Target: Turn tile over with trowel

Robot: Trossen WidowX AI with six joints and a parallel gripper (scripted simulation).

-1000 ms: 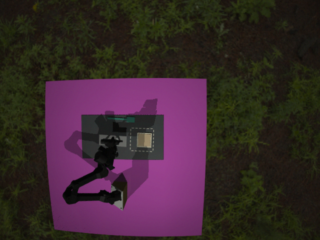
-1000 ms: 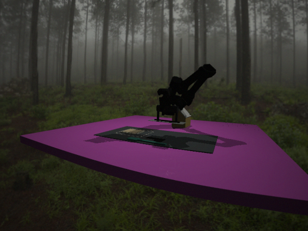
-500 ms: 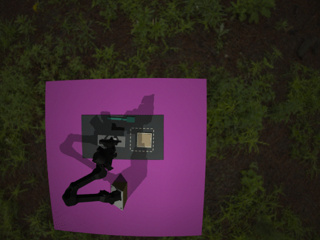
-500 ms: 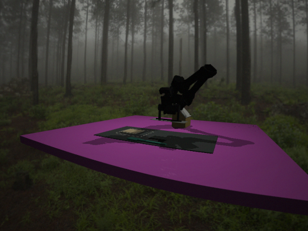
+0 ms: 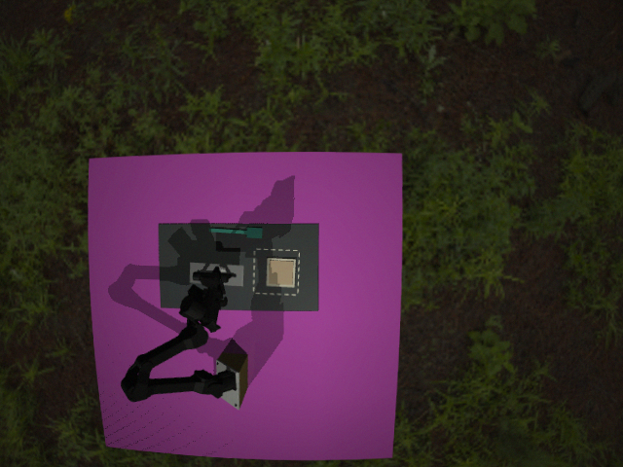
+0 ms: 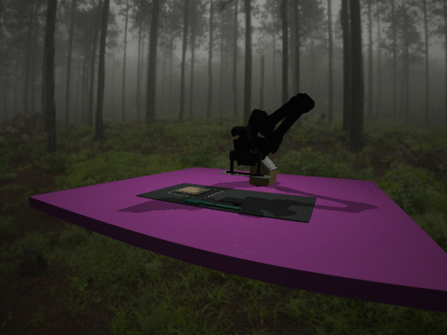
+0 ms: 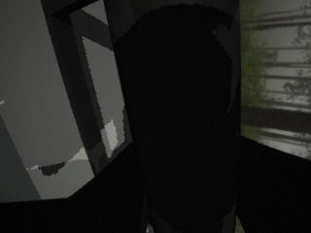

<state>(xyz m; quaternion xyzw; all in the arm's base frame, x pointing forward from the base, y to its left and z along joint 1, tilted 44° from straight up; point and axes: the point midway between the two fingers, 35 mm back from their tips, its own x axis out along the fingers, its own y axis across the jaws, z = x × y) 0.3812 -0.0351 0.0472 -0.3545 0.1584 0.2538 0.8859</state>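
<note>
Right now my gripper tip is 1 cm past the dark mat, 3 cm to the left of it and 16 cm above it. The rest, counted from my gripper tip: cream tile 4 cm behind, 21 cm to the right, 14 cm below; then teal trowel 12 cm ahead, 7 cm to the right, 14 cm below.
</note>
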